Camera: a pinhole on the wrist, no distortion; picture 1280 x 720 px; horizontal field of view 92.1 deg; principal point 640.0 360.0 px. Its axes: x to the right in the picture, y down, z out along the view. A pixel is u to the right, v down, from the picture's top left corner.
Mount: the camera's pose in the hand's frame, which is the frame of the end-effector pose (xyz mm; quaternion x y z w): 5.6 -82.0 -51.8 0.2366 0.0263 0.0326 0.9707
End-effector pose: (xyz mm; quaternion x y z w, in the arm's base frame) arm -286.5 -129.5 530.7 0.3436 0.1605 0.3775 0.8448
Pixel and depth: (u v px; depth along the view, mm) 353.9 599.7 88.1
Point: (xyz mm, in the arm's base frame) -233.8 -218.2 495.4
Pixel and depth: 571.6 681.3 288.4
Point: -106.8 -306.4 667.8
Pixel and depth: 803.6 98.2 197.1
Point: -65.1 -227.3 418.6
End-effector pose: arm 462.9 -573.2 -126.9 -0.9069 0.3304 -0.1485 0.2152
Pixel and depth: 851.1 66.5 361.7
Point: 867.5 -357.2 -75.4
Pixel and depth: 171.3 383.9 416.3
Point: 543.8 -93.1 -315.1
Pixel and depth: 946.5 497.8 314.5
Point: 780.4 -512.8 -249.2
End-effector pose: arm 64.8 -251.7 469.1 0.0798 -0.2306 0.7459 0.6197
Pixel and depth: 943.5 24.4 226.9
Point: 295.4 -132.2 673.3
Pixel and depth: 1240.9 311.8 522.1
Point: 188.3 110.0 1099.1
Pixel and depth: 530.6 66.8 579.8
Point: 594.0 -365.9 896.6
